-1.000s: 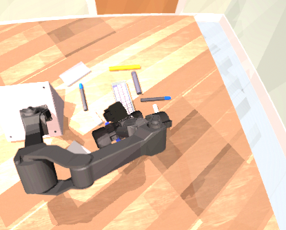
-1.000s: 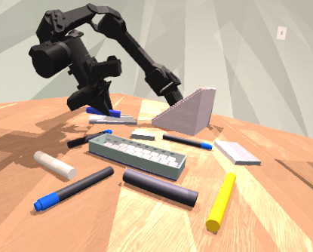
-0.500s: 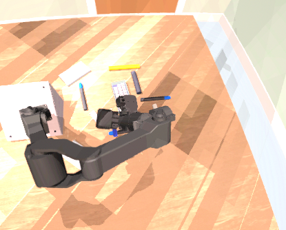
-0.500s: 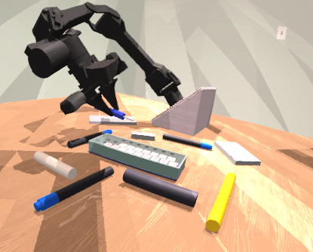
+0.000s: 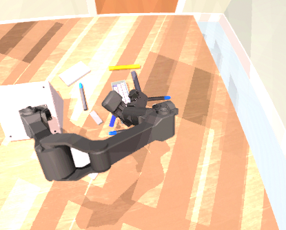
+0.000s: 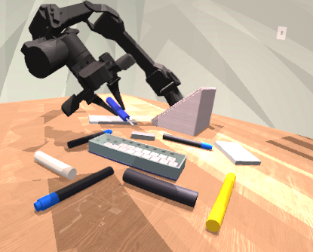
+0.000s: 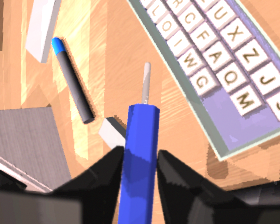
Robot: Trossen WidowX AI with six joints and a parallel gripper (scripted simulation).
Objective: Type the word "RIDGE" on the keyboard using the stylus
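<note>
The stylus tip is 4 cm to the left of my gripper tip, 2 cm ahead of it and 1 cm below it. From my gripper tip the other things lie so: dark cylinder 16 cm to the left, 12 cm ahead, 7 cm below; white cylinder 18 cm ahead, 7 cm below, 2 cm to the right; blue stylus 1 cm to the left, 1 cm ahead.
</note>
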